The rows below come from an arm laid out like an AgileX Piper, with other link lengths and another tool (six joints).
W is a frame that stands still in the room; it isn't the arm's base.
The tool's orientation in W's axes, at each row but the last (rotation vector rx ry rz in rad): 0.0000, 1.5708, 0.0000; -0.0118, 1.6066, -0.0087; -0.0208, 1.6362, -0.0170; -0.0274, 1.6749, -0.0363; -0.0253, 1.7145, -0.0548; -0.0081, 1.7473, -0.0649; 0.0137, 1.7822, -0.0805; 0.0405, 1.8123, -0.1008; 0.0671, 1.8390, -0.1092
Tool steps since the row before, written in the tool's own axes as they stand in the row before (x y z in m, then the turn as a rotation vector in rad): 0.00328, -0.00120, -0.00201, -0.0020, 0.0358, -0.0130; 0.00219, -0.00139, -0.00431, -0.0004, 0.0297, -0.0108; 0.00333, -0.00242, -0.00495, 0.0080, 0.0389, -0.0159; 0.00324, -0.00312, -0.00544, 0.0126, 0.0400, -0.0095; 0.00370, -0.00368, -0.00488, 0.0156, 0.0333, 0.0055; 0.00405, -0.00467, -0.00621, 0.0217, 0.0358, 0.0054; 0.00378, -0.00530, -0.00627, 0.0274, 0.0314, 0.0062; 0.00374, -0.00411, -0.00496, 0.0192, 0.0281, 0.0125; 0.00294, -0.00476, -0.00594, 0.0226, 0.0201, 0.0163
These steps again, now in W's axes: -0.00201, -0.00120, -0.00328, -0.0130, 0.0358, 0.0020; -0.00438, -0.00143, -0.00202, -0.0108, 0.0297, 0.0004; -0.00515, -0.00251, -0.00294, -0.0165, 0.0387, -0.0079; -0.00576, -0.00320, -0.00253, -0.0106, 0.0395, -0.0131; -0.00542, -0.00375, -0.00277, 0.0037, 0.0324, -0.0179; -0.00697, -0.00459, -0.00267, 0.0026, 0.0346, -0.0240; -0.00720, -0.00503, -0.00213, 0.0019, 0.0300, -0.0295; -0.00603, -0.00374, -0.00225, 0.0097, 0.0263, -0.0229; -0.00697, -0.00411, -0.00107, 0.0116, 0.0179, -0.0269
